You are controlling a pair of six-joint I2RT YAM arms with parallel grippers.
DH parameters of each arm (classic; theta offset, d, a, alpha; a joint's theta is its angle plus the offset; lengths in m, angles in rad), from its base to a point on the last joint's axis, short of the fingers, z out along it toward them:
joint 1: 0 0.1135 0.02 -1.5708
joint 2: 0 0 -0.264 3.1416
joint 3: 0.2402 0 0.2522 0
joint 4: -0.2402 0 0.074 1.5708
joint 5: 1.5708 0 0 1.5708
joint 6: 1.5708 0.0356 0 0
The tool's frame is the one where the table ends.
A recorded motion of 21 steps. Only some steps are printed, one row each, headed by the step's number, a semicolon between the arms.
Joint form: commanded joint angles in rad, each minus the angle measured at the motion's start. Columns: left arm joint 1, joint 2, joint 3, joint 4, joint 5, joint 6; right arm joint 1, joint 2, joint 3, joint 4, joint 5, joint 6.
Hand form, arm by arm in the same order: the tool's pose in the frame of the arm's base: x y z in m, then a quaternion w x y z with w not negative. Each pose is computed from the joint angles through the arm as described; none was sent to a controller.
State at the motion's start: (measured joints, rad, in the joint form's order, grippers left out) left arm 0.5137 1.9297 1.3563 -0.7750 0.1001 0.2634; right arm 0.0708 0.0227 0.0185 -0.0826 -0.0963 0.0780
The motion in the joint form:
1: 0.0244 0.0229 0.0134 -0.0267 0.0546 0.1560; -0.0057 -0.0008 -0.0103 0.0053 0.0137 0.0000
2: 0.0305 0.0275 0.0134 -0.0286 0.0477 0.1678; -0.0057 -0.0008 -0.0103 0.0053 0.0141 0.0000
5: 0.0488 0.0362 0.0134 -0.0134 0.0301 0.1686; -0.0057 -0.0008 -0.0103 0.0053 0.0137 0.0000
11: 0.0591 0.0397 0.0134 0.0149 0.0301 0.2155; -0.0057 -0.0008 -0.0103 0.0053 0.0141 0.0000
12: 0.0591 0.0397 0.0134 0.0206 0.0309 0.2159; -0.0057 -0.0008 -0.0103 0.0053 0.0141 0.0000
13: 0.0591 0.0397 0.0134 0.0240 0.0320 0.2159; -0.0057 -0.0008 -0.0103 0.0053 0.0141 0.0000
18: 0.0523 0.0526 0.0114 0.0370 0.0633 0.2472; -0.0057 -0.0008 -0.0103 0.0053 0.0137 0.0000
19: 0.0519 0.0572 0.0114 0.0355 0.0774 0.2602; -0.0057 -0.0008 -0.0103 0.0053 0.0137 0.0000
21: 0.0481 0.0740 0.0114 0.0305 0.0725 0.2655; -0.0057 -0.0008 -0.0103 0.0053 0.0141 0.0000
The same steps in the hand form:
1: 0.3258 0.1880 0.1665 0.11771 -0.05170 0.99137 -0.02559; 0.1104 0.0101 0.1660 0.66974 -0.02307 0.73807 0.07858
2: 0.3245 0.1903 0.1647 0.11351 -0.04947 0.99204 -0.02303; 0.1104 0.0101 0.1660 0.66975 -0.02294 0.73808 0.07843
5: 0.3224 0.1978 0.1619 0.11243 -0.05874 0.99184 -0.01268; 0.1104 0.0101 0.1660 0.66974 -0.02307 0.73807 0.07858
11: 0.3231 0.2028 0.1612 0.12336 -0.03972 0.99156 -0.00321; 0.1104 0.0101 0.1660 0.66975 -0.02294 0.73808 0.07843
12: 0.3236 0.2032 0.1613 0.12599 -0.03928 0.99125 -0.00209; 0.1104 0.0101 0.1660 0.66975 -0.02294 0.73808 0.07843
13: 0.3239 0.2033 0.1614 0.12771 -0.03910 0.99104 -0.00171; 0.1104 0.0101 0.1660 0.66975 -0.02294 0.73808 0.07843
18: 0.3272 0.2010 0.1567 0.13477 -0.01855 0.99060 -0.01402; 0.1104 0.0101 0.1660 0.66974 -0.02307 0.73807 0.07858
19: 0.3275 0.2005 0.1551 0.13585 -0.01141 0.99045 -0.02077; 0.1104 0.0101 0.1660 0.66974 -0.02307 0.73807 0.07858
21: 0.3283 0.1994 0.1488 0.12543 -0.00812 0.99177 -0.02426; 0.1104 0.0101 0.1660 0.66975 -0.02294 0.73808 0.07843

